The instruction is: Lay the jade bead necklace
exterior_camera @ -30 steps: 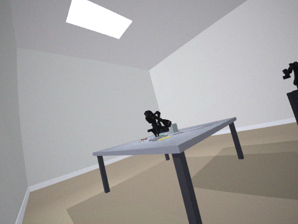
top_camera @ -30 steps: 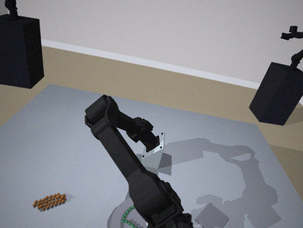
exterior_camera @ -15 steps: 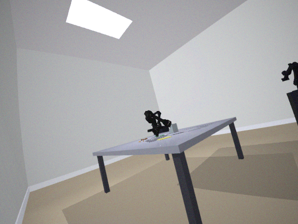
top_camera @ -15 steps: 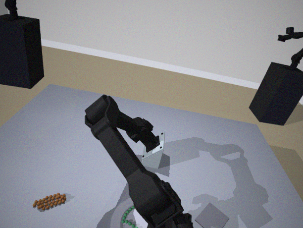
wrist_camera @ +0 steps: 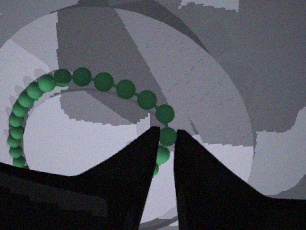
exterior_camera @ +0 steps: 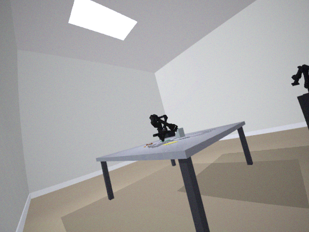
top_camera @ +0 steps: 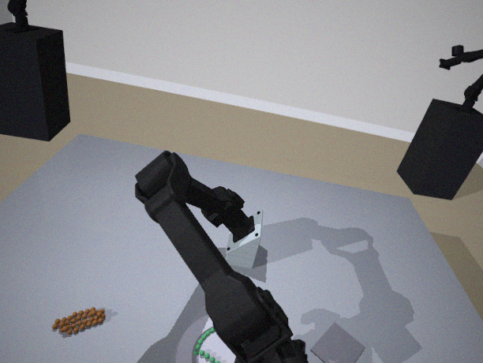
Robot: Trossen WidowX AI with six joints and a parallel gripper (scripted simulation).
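My gripper tip is 5 cm past the round bead board and 3 cm to the left of it. Also, from my gripper tip: yellow strip 14 cm ahead, 20 cm to the left, 1 cm below; flat grey square 10 cm behind, 21 cm to the left, 1 cm below.
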